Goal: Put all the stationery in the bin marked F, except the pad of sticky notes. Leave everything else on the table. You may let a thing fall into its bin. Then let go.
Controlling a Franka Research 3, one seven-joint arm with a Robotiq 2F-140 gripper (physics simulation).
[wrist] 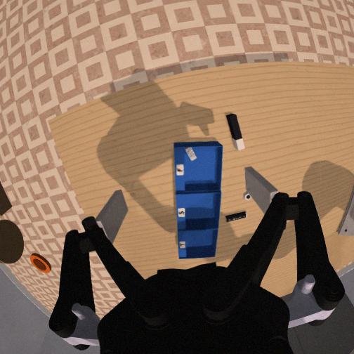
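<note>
My gripper [183, 189] is open and empty, high above the blue three-part bin. The compartment marked F [220, 167] is the upper one in the wrist view. A small pale grey piece [191, 153] lies inside it near its upper left corner. A black block with a white end [234, 129], which looks like a sleeved eraser, shows outside the bin, to the upper right of compartment F. It is apart from both fingers. The pad of sticky notes does not show in this view.
The compartments marked S [181, 212] and T [182, 245] are below F. A black battery [236, 217] and a small nut [247, 196] lie right of the bin, near the right finger. A grey metal object [348, 217] shows at the right edge. An orange ring [46, 267] is at the lower left.
</note>
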